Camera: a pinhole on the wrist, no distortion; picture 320 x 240 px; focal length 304.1 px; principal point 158.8 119.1 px. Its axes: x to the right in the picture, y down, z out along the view. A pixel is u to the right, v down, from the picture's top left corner.
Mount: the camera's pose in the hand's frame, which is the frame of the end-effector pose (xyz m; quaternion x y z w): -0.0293 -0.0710 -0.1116 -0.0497 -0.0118 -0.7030 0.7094
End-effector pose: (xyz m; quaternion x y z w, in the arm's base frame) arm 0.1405 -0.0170 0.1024 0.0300 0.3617 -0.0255 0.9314
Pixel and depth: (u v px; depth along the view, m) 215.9 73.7 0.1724
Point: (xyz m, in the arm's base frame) 0.1440 -0.1087 0.1770
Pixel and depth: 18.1 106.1 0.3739
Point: 0.2951 0.0988 0.3072
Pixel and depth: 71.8 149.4 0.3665
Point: 0.3265 0.0298 0.2659
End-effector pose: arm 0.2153 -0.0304 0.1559 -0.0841 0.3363 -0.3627 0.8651
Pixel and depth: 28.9 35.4 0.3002
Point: 0.3286 0.0779 0.3116
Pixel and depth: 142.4 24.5 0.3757
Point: 0.3115 0.0161 0.4316
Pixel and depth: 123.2 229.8 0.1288
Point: 0.2104 -0.0803 0.1703
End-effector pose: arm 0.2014 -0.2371 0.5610 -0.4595 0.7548 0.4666 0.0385
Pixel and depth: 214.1 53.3 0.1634
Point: 0.2760 -0.1719 0.4990
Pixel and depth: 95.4 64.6 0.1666
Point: 0.2271 -0.1679 0.5413
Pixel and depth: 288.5 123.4 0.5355
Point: 0.2165 0.0468 0.1406
